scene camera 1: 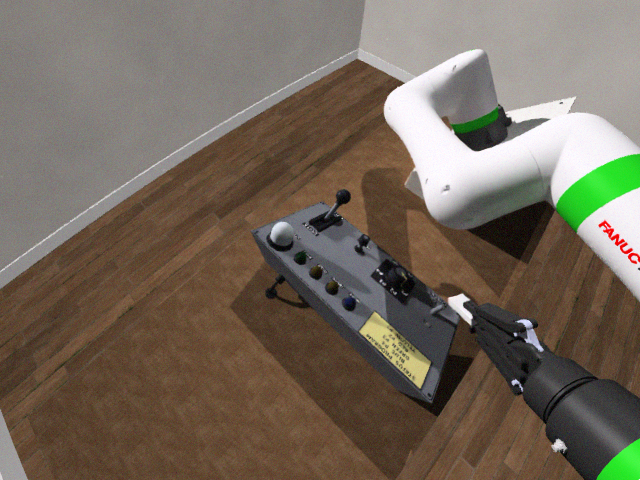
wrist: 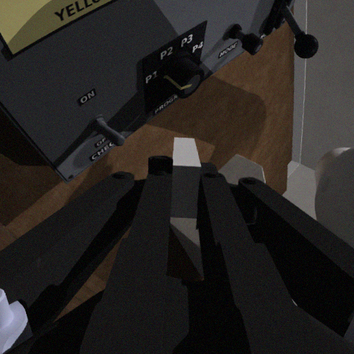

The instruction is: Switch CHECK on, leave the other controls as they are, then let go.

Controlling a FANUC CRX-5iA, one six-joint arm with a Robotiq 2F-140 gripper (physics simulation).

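Places are measured from the arm's base along level axes (x ahead, y left, z up), in centimetres.
Pixels of known places: gripper, between the fingertips: (scene camera 1: 455, 299); arm's base, origin of its link: (scene camera 1: 479, 141).
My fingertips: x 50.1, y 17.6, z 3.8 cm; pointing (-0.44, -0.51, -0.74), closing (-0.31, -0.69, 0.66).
Note:
Ahead of a thing's pixels: the offset from my fingertips to its top centre. "spot": to the spot under its first point.
The CHECK switch @(spot: dz -10.0, dx -0.9, dy +0.9 cm) (scene camera 1: 438, 308) (wrist: 111, 132) is a small grey lever near the end of the grey control panel (scene camera 1: 330, 248) (wrist: 45, 95). In the wrist view its tip points away from the ON label (wrist: 86, 96), toward the side of the partly hidden OFF label (wrist: 101, 142). My gripper (scene camera 1: 459, 303) (wrist: 182, 156) is shut and empty. Its pale fingertips are just off the panel's edge, beside the lever. In the wrist view a gap shows between them and the lever's tip.
The program knob @(dz -9.8, dx -1.7, dy -10.7 cm) (scene camera 1: 397, 276) (wrist: 187, 77), the MODE toggle @(spot: dz -10.0, dx -1.2, dy -22.5 cm) (scene camera 1: 362, 242) (wrist: 245, 40) and a ball-topped lever @(dz -6.7, dx -7.4, dy -34.8 cm) (scene camera 1: 342, 196) (wrist: 306, 45) stand up from the panel. A white dome @(spot: dz -1.5, dx +13.9, dy -34.6 cm) (scene camera 1: 281, 234), small coloured lamps and a yellow label @(spot: dz -6.0, dx +13.5, dy -1.7 cm) (scene camera 1: 397, 348) are also on it.

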